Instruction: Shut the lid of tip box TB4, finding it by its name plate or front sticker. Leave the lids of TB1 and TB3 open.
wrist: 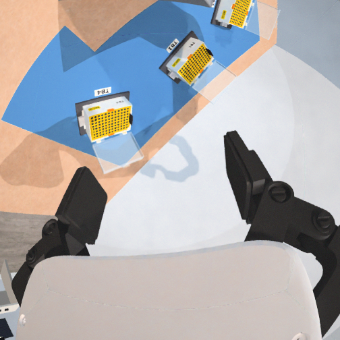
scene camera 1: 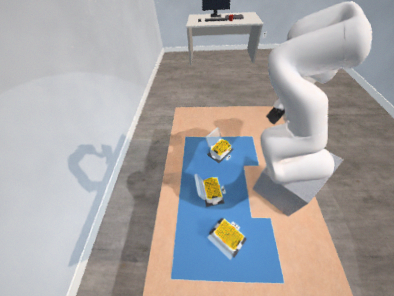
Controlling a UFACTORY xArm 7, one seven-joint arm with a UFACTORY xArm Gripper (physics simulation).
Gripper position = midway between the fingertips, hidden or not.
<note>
In view: my gripper (wrist: 156, 167) and a blue mat (scene camera 1: 195, 257).
The blue mat is seen too in the wrist view (wrist: 67, 71).
</note>
